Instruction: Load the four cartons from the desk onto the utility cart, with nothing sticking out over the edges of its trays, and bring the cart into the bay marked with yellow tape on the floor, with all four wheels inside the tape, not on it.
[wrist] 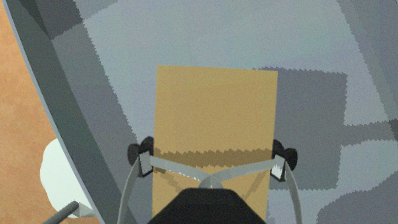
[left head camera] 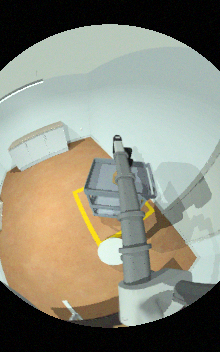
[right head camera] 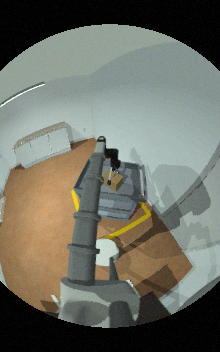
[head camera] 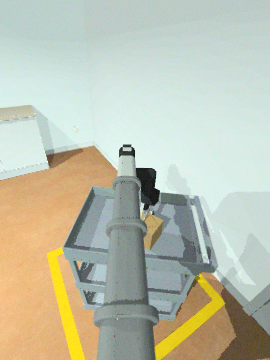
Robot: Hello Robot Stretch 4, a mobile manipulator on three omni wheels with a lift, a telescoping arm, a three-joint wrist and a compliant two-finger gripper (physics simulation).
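Pixels of known places: gripper, fingertip midpoint: [wrist: 210, 152] [right head camera: 112, 179]; robot's base, link origin: [left head camera: 112, 250] [right head camera: 103, 251].
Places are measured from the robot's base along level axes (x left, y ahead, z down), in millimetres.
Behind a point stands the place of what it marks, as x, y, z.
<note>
The grey utility cart [head camera: 85, 255] @[176, 538, -805] [left head camera: 102, 194] @[105, 524, -788] [wrist: 57, 100] @[74, 530, -812] stands with its lower part among the yellow tape strips [head camera: 64, 300] @[471, 653, 27] [left head camera: 86, 215] @[407, 584, 27] [right head camera: 130, 227] @[-408, 393, 27]. Its wheels are too hidden to place against the tape. My gripper [head camera: 148, 212] [wrist: 210, 152] @[-89, 671, -840] is shut on a tan carton [head camera: 154, 231] @[-130, 609, -883] [right head camera: 114, 181] @[-102, 609, -885] [wrist: 215, 110] @[-51, 701, -885], with one finger on each side. The carton is over the top tray, inside its rims in the wrist view, with its shadow on the tray floor beside it. Whether it touches the tray I cannot tell. The arm hides part of the cart. The desk and the other cartons cannot be made out.
A white cabinet [head camera: 22, 142] @[1463, 2418, -509] [left head camera: 40, 145] @[1906, 2170, -492] [right head camera: 44, 145] @[1893, 2176, -465] stands by the back-left wall. The wall runs close behind and to the right of the cart. A white round object [left head camera: 110, 251] @[35, -2, -187] [right head camera: 106, 251] @[-45, 11, -187] [wrist: 57, 175] @[59, -68, -187] is near the tape's front corner.
</note>
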